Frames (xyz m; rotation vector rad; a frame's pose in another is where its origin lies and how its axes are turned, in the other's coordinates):
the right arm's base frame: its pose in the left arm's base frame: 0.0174 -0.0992 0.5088 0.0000 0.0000 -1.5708
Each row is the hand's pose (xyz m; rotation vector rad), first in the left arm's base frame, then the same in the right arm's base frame.
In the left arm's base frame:
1: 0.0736 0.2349 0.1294 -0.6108 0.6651 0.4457
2: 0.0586 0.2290 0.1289 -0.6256 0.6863 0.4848
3: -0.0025 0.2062 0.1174 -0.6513 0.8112 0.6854
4: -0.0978 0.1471 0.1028 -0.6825 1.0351 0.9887
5: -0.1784 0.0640 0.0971 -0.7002 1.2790 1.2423
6: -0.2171 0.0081 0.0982 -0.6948 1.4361 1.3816
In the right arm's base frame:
1: -0.3341 0.0562 -0.3794 -1.0601 0.0451 1.8892
2: -0.3282 0.0412 -0.3799 -1.0958 0.0507 1.9198
3: -0.3054 -0.0199 -0.3914 -1.2560 0.1373 2.0782
4: -0.2463 -0.1152 -0.4060 -1.5399 0.3161 2.2870
5: -0.1632 -0.1958 -0.4117 -1.8403 0.5382 2.4080
6: -0.1073 -0.2345 -0.4106 1.8869 -0.6564 -2.2825

